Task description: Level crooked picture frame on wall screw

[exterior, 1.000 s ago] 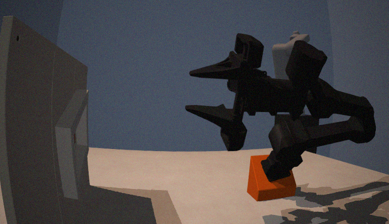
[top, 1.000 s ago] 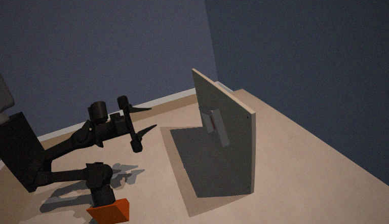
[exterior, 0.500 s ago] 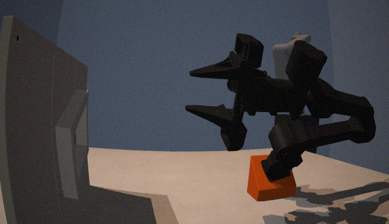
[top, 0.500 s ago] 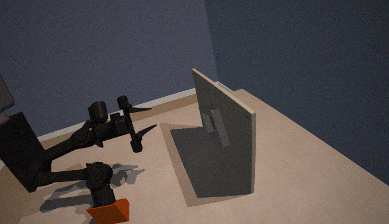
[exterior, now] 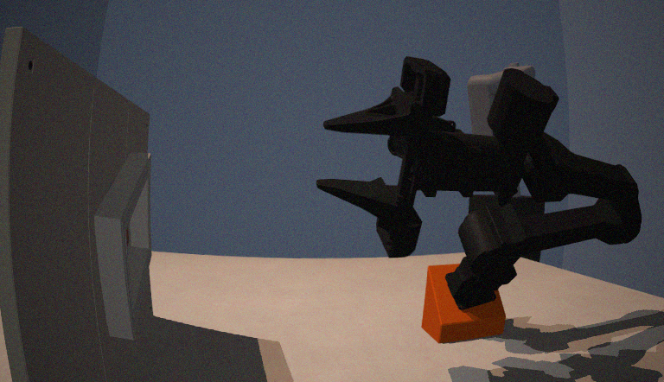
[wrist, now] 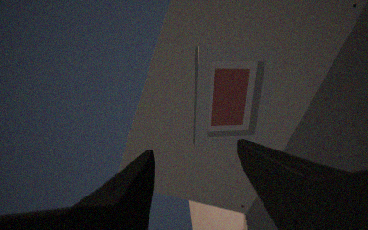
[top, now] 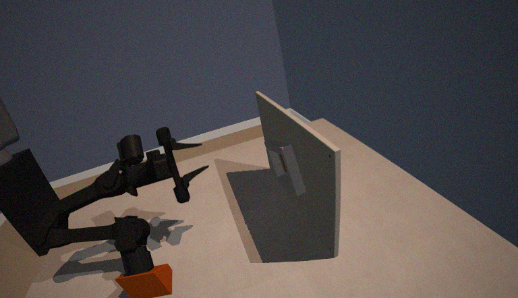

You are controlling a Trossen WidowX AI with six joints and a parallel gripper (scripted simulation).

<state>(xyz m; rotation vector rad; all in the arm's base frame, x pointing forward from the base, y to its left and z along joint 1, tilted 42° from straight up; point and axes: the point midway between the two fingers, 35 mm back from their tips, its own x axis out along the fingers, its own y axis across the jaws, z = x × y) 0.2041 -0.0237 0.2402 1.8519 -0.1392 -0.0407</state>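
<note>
My gripper tip is 190 mm short of the picture frame, 30 mm to the left of it and 90 mm above it. Also, from my gripper tip: grey wall panel 200 mm ahead, 30 mm to the right, 90 mm below.
</note>
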